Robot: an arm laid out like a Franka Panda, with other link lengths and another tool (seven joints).
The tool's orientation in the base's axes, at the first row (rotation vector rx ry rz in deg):
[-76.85 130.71 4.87]
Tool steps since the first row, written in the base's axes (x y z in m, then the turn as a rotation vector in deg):
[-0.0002 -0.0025 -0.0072 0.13 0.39 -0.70]
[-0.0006 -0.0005 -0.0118 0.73 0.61 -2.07]
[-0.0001 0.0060 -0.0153 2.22 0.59 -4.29]
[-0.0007 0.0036 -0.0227 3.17 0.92 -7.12]
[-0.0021 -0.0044 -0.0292 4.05 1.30 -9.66]
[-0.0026 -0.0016 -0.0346 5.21 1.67 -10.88]
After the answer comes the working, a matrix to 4 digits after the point.
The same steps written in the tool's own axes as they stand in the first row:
[0.0053 0.0002 0.0055 -0.06 0.22 0.78]
[0.0058 0.0025 0.0100 0.13 0.09 2.27]
[0.0019 0.0061 0.0152 0.52 -0.74 4.78]
[0.0073 0.0067 0.0207 1.12 -0.84 7.72]
[0.0172 0.0050 0.0236 1.58 -0.90 10.40]
[0.0175 0.0079 0.0289 1.36 -1.45 12.02]

The tool's axes in the first row as the columns of a matrix, in the base's axes (rounded; the answer above uses it unrounded):
[-0.3980 -0.8360 0.3778]
[-0.8056 0.5155 0.2921]
[-0.4390 -0.1881 -0.8786]

